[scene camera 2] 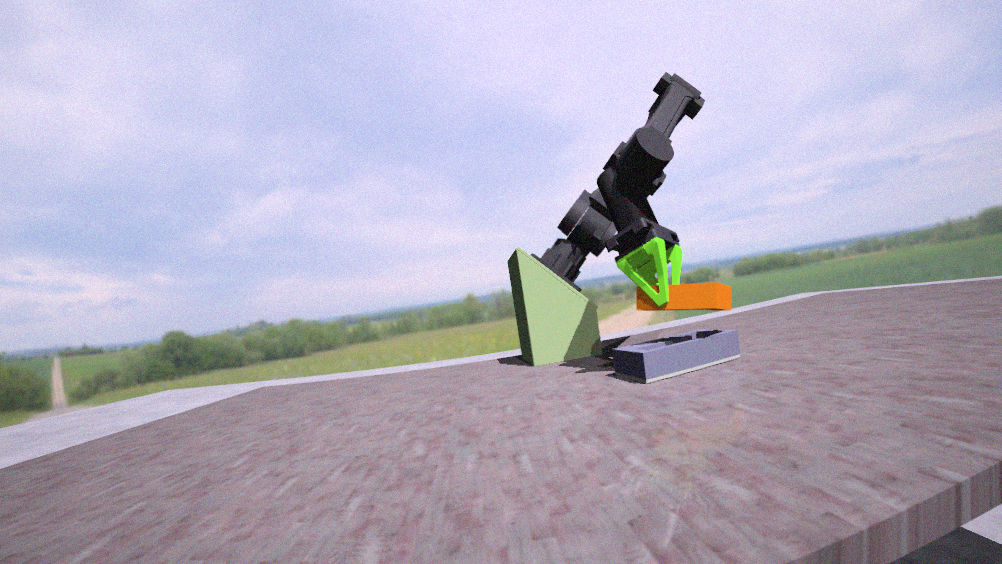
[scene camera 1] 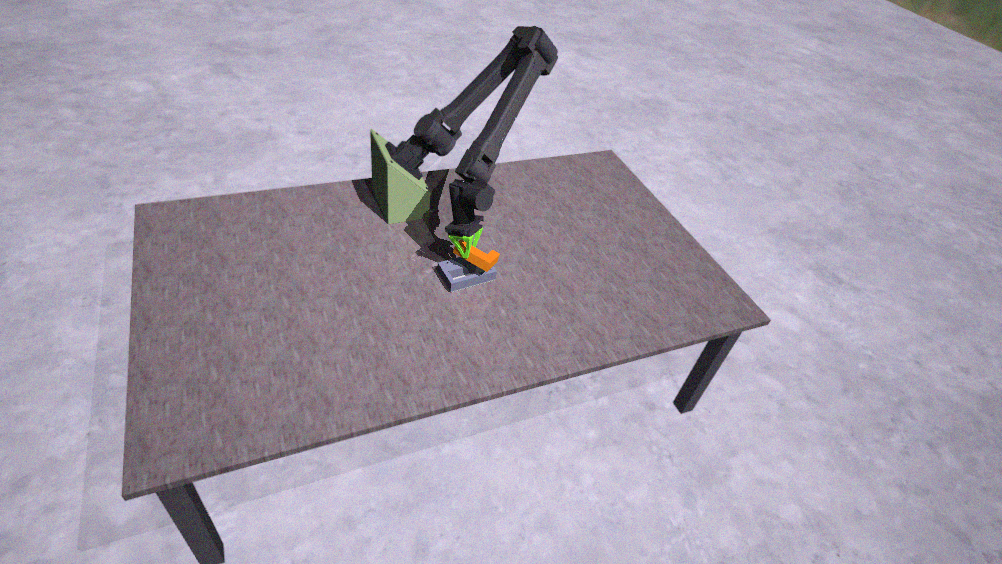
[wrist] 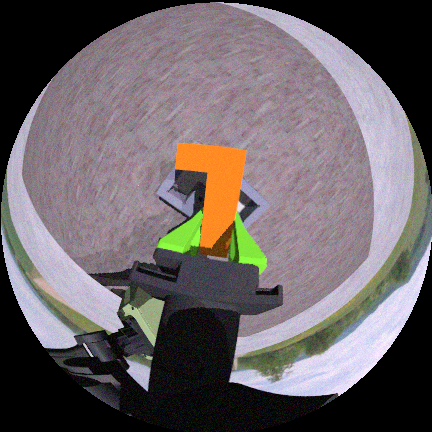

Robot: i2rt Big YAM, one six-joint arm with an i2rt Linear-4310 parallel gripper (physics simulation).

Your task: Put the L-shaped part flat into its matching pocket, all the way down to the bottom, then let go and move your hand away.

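Seen in the pictures: gripper, fingertip midpoint: [scene camera 2: 669,305] [scene camera 1: 468,255] [wrist: 219,212]; arm's base at its link origin: [scene camera 2: 549,280] [scene camera 1: 402,162] [wrist: 140,336].
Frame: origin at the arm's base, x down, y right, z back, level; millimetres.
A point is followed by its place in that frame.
Observation:
The orange L-shaped part [scene camera 1: 483,259] @[z -408, x 55, y -115 mm] [scene camera 2: 697,296] @[z -407, x 69, y -109 mm] [wrist: 224,175] @[z -396, x 56, y -122 mm] is held about level, with a gap between it and the block below in the scene camera 2 view. The blue-grey block with the pocket [scene camera 1: 473,281] @[z -405, x 135, y -95 mm] [scene camera 2: 690,357] @[z -406, x 138, y -89 mm] [wrist: 252,193] @[z -403, x 120, y -60 mm] lies on the table under the part. In the wrist view the part's edges run at a clear slant to the block's edges, and the part hides much of the pocket. My gripper [scene camera 1: 464,250] @[z -363, x 75, y -90 mm] [scene camera 2: 668,292] @[z -363, x 75, y -90 mm] [wrist: 219,212] @[z -363, x 75, y -90 mm], with bright green fingers, is shut on the long arm of the part, above the block.
The pale green wedge-shaped base mount [scene camera 1: 403,199] @[z -85, x 71, y 18 mm] [scene camera 2: 553,315] @[z -85, x 69, y 17 mm] [wrist: 152,314] @[z -85, x 55, y -12 mm] stands on the table behind the block, beside the table's back edge. The black arm [scene camera 1: 501,115] @[z -208, x -250, y -205 mm] [scene camera 2: 634,168] @[z -372, x -101, y -74 mm] reaches from it. The brown table [scene camera 1: 315,315] @[z -402, x 156, y 327 mm] [scene camera 2: 420,455] @[z -534, x 156, y 207 mm] carries them.

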